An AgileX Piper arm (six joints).
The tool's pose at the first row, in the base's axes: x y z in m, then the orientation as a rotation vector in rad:
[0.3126, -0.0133, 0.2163, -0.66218, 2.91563, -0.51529]
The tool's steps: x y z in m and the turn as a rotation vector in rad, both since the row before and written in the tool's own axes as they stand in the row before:
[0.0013, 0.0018, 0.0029, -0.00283, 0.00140, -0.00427]
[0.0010, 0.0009, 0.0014, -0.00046, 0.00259, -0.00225]
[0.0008, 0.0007, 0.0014, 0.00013, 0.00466, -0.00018]
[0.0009, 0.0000, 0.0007, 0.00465, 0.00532, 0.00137]
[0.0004, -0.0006, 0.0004, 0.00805, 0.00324, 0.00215]
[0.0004, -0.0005, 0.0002, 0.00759, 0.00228, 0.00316]
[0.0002, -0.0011, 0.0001, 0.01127, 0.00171, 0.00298]
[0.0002, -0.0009, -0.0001, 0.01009, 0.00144, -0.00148]
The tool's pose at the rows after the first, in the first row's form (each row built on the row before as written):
[0.3112, -0.0132, 0.2129, -0.66882, 2.91742, -0.51239]
[0.3102, -0.0133, 0.2112, -0.67208, 2.91962, -0.51323]
[0.3094, -0.0135, 0.2096, -0.67205, 2.92385, -0.51570]
[0.3087, -0.0141, 0.2089, -0.66911, 2.92692, -0.52480]
[0.3086, -0.0149, 0.2087, -0.66473, 2.92660, -0.53767]
[0.3085, -0.0156, 0.2087, -0.65895, 2.92572, -0.54930]
[0.3088, -0.0166, 0.2090, -0.65305, 2.92249, -0.56590]
[0.3090, -0.0174, 0.2094, -0.65397, 2.91877, -0.58112]

